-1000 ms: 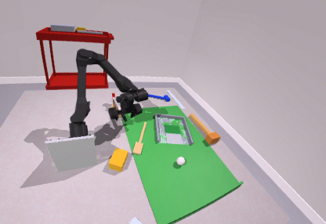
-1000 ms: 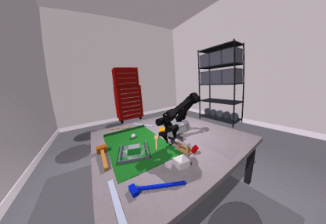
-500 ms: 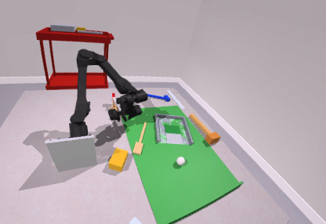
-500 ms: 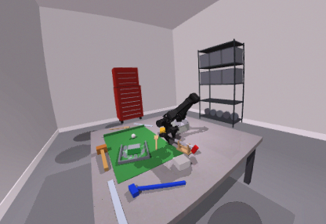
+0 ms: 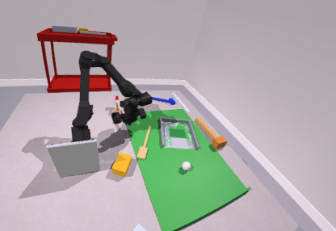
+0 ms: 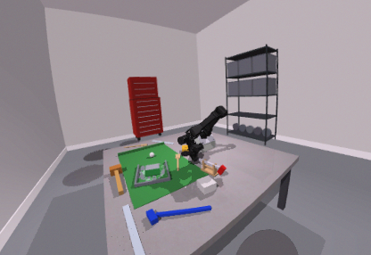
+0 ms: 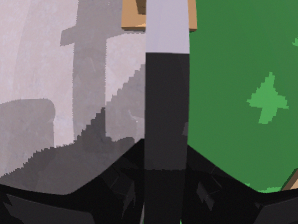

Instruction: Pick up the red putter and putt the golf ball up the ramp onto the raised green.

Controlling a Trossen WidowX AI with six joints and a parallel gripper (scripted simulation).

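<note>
My gripper tip is 27 cm to the left of the yellow block, 6 cm past it and 1 cm above it. Round my gripper tip: wooden stand: 13 cm to the left, 3 cm behind; then green mat: 26 cm ahead, 20 cm to the right, 3 cm below; then white block: 24 cm to the left, 8 cm ahead, 1 cm below.
</note>
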